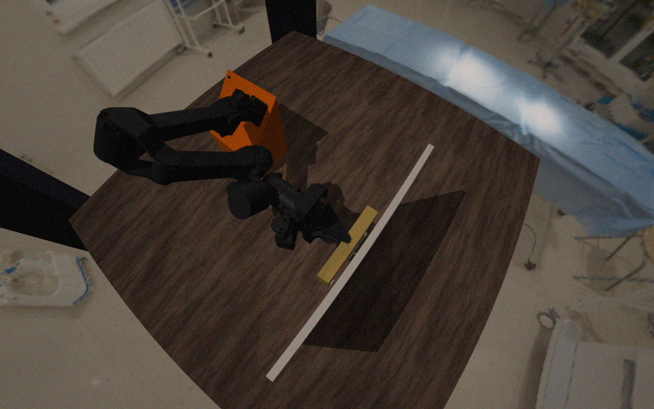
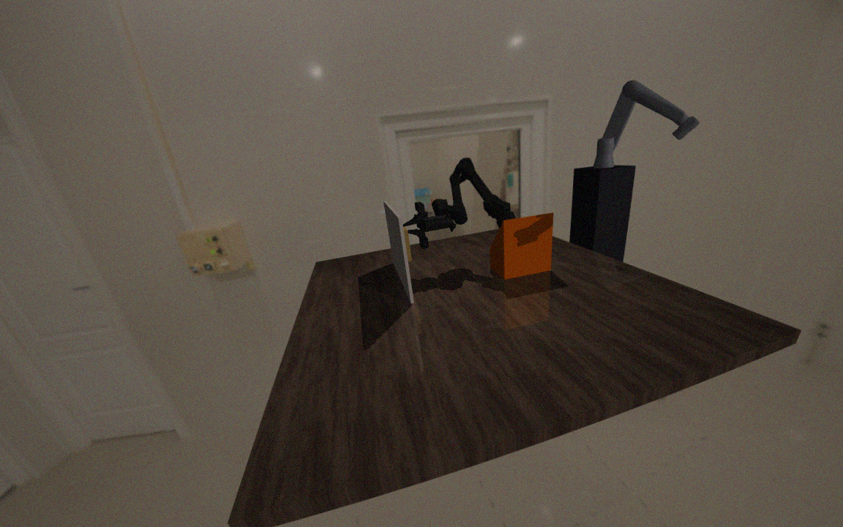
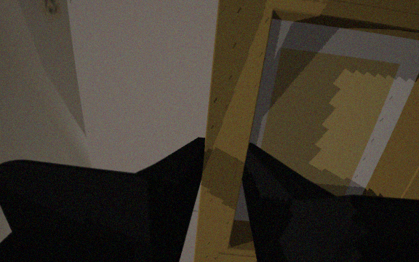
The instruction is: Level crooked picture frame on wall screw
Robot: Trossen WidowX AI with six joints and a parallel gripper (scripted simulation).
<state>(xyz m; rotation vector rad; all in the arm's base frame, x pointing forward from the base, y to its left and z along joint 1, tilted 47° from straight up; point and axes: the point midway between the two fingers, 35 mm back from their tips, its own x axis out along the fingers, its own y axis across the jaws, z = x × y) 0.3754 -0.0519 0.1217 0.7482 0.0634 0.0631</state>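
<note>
Right now the yellow picture frame is 50 mm below my gripper tip and 10 mm ahead of it. Round my gripper tip: white wall panel (70 mm below, 20 mm ahead, 10 mm to the right).
</note>
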